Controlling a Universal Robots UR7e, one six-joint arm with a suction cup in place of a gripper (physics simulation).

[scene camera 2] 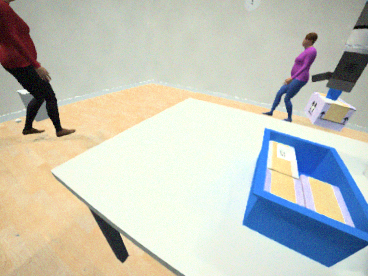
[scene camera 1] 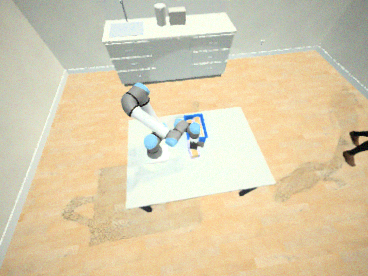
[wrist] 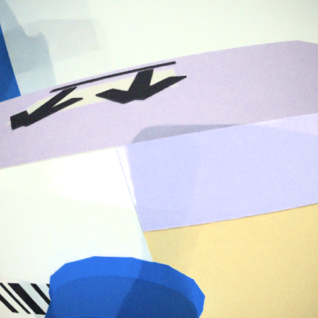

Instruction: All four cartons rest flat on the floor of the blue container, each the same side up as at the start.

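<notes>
My suction cup is shut on a carton, lilac with a yellow band, a white label and black arrows. The carton hangs from the cup beyond the container's far end in the scene camera 2 view, outside the container, its arrows pointing up. The blue container stands on the table. Inside it are three cartons: one with a white label whose top looks higher, and two yellow-and-lilac ones side by side. Their undersides are hidden.
The white table carries the arm's base beside the container. A person in red and a person in purple stand beyond the table. A cabinet is at the back wall.
</notes>
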